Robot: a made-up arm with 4 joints. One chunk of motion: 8 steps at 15 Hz.
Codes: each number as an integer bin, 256 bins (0 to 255) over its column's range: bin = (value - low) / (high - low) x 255, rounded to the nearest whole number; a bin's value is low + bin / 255 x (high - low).
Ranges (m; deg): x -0.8..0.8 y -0.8..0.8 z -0.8..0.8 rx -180..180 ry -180..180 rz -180..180
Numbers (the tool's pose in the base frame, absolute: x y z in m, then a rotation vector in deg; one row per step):
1: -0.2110 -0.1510 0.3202 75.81 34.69 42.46
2: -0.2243 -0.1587 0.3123 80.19 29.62 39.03
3: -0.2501 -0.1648 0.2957 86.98 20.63 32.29
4: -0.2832 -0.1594 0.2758 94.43 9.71 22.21
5: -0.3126 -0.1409 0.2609 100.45 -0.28 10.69
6: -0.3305 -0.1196 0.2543 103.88 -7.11 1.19
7: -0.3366 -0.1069 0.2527 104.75 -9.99 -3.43
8: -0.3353 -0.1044 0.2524 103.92 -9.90 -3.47
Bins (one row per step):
1: 94 103 179 181 152 158
2: 92 102 177 184 148 155
3: 88 101 175 189 142 150
4: 82 102 171 194 134 143
5: 78 105 169 199 127 135
6: 75 108 168 201 122 128
7: 74 110 168 202 120 125
8: 74 111 168 201 120 125

